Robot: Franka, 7 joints.
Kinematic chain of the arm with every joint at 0, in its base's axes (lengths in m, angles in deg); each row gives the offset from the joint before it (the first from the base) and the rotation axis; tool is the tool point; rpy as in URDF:
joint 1: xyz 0 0 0.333 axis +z
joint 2: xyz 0 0 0 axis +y
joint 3: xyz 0 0 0.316 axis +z
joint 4: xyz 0.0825 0 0 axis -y
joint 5: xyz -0.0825 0 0.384 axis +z
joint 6: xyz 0 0 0 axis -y
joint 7: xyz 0.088 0 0 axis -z
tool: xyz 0 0 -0.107 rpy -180 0 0
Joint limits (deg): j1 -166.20..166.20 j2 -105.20..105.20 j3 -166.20..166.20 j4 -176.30..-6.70 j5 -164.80..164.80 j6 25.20..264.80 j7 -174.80..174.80
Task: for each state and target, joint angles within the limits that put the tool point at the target. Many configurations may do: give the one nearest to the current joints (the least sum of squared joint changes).
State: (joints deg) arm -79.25 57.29 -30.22 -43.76 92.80 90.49 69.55
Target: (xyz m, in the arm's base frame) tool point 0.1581 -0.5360 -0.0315
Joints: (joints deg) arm -68.66 71.36 -19.13 -84.86 78.31 71.91 69.55
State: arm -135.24 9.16 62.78 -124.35 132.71 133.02 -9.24
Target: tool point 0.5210 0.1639 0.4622
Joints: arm -94.27 13.03 110.77 -128.42 129.74 123.35 -9.24
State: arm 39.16 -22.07 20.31 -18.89 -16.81 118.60 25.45
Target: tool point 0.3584 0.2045 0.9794
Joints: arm 26.67 -4.73 6.32 -50.94 -17.27 95.17 25.45
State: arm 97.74 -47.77 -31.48 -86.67 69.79 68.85 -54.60
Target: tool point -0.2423 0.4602 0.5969
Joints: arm 116.88 -2.57 -11.89 -104.47 68.21 74.81 -54.60
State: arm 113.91 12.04 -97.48 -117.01 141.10 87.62 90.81
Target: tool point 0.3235 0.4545 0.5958
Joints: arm 129.45 5.31 -86.91 -117.47 135.93 69.35 90.81
